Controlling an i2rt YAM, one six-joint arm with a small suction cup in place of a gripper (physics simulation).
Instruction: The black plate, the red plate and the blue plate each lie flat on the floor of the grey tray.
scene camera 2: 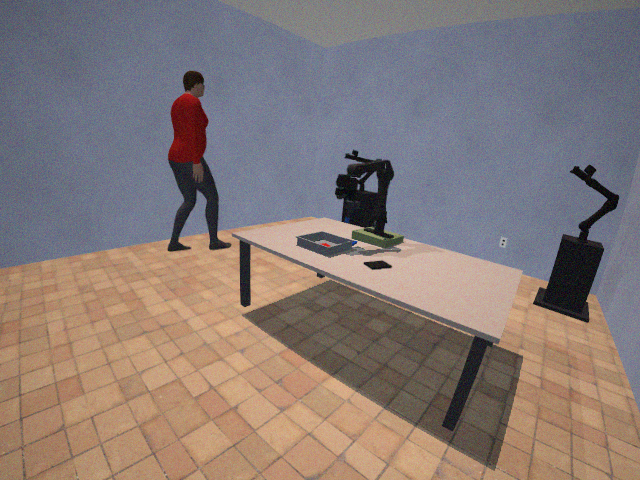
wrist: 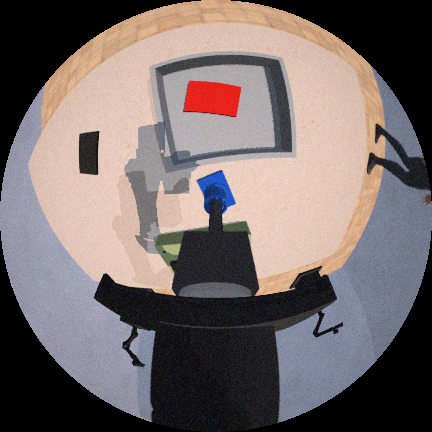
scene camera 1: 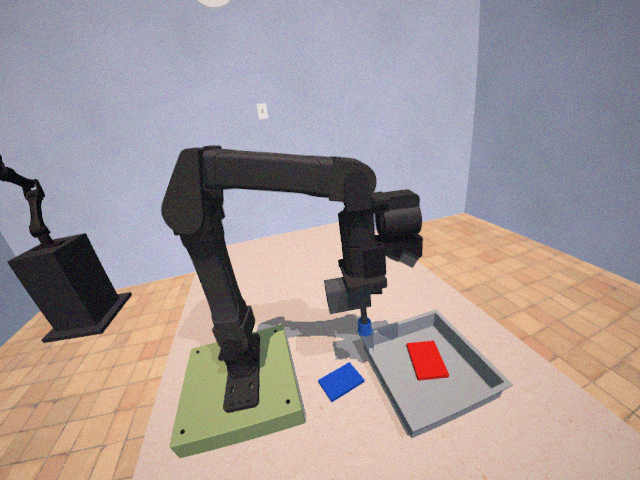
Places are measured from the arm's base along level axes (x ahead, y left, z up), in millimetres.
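Pixels of known places: hand, tool point: (scene camera 2: 346, 222) (wrist: 215, 193) (scene camera 1: 365, 331); arm's base, link origin: (scene camera 2: 378, 233) (scene camera 1: 244, 369).
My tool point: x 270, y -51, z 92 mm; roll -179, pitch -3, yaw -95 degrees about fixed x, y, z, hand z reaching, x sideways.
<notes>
Ahead of a thing's pixels: the offset from my tool point to its top centre.
The red plate @[dz -127, dx +148, dy -14 mm] (scene camera 1: 427, 360) (scene camera 2: 325, 244) (wrist: 212, 99) lies flat on the floor of the grey tray @[dz -90, dx +132, dy -37 mm] (scene camera 1: 467, 373) (scene camera 2: 314, 248) (wrist: 245, 134). The blue plate @[dz -130, dx -60, dy -5 mm] (scene camera 1: 341, 381) (scene camera 2: 354, 243) (wrist: 218, 179) lies flat on the table between the tray and the arm's base; the cup covers part of it in the wrist view. The black plate @[dz -131, dx +115, dy +321 mm] (scene camera 2: 377, 264) (wrist: 89, 153) lies flat on the table, well to the side of the tray; it does not show in scene camera 1. My suction cup (scene camera 1: 364, 328) (scene camera 2: 346, 220) (wrist: 215, 196) is open, with no plate on it, and hangs above the table near the blue plate.
The arm stands on a green base block (scene camera 1: 201, 403) (scene camera 2: 368, 238) beside the blue plate. The tray has raised walls. A person in a red top (scene camera 2: 189, 129) stands beyond the table. Another dark arm on a pedestal (scene camera 1: 62, 286) (scene camera 2: 572, 273) stands off the table.
</notes>
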